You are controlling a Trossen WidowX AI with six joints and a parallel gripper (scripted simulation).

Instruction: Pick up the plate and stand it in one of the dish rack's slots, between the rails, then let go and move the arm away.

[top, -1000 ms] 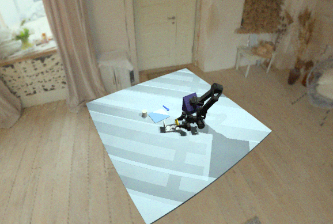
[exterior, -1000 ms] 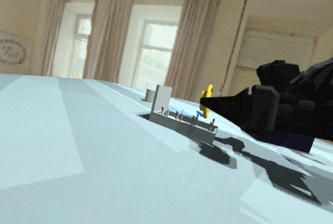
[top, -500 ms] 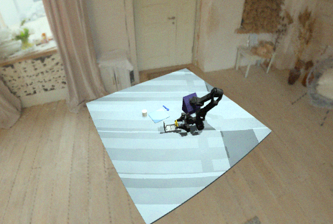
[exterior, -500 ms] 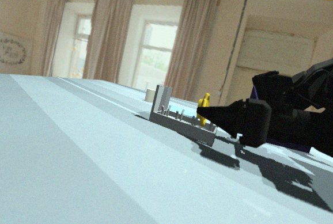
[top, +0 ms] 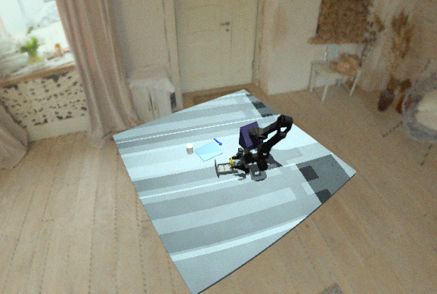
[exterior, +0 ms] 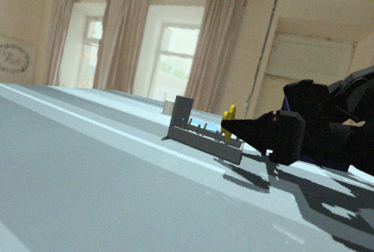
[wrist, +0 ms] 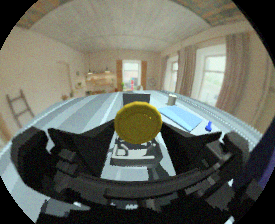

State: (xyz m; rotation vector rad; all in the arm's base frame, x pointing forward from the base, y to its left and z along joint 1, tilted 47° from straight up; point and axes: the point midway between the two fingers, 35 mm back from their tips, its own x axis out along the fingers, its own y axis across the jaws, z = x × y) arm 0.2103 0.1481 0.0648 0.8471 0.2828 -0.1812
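Right now the yellow plate is 1 cm behind my gripper tip. The rest, counted from my gripper tip: blue spoon 4 cm behind, 25 cm to the right, 5 cm below; then light blue mat 6 cm ahead, 20 cm to the right, 5 cm below; then grey dish rack 2 cm ahead, 1 cm to the right, 3 cm below.
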